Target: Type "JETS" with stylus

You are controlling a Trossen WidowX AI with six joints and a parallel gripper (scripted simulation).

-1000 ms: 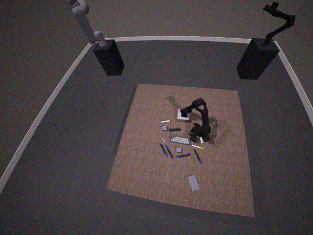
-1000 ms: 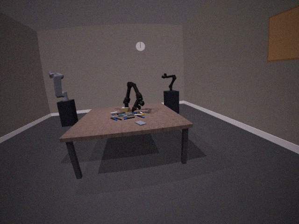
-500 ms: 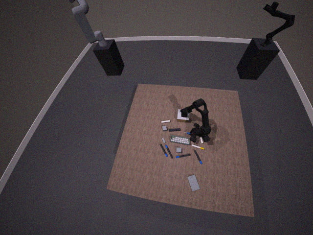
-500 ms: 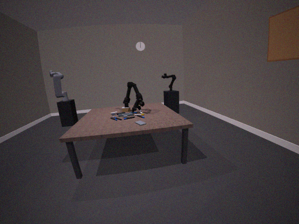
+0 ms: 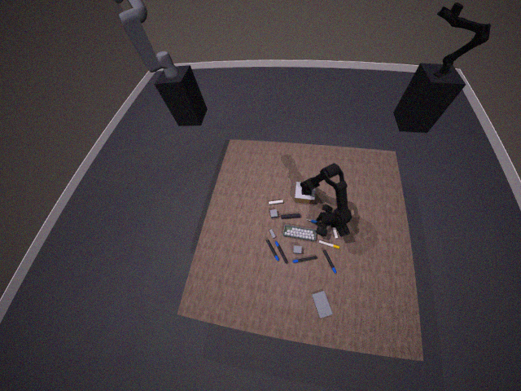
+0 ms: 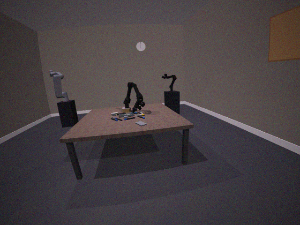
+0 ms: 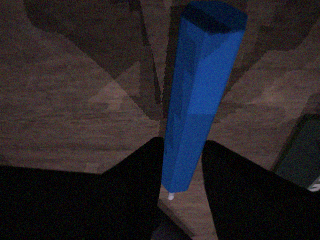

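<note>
Now: the grey block 180 mm ahead of my gripper tip and 110 mm to the right of it. Round my gripper tip: yellow marker 140 mm ahead, 90 mm to the left; then black bar 30 mm behind, 160 mm to the right; then blue stylus 20 mm to the right.
</note>
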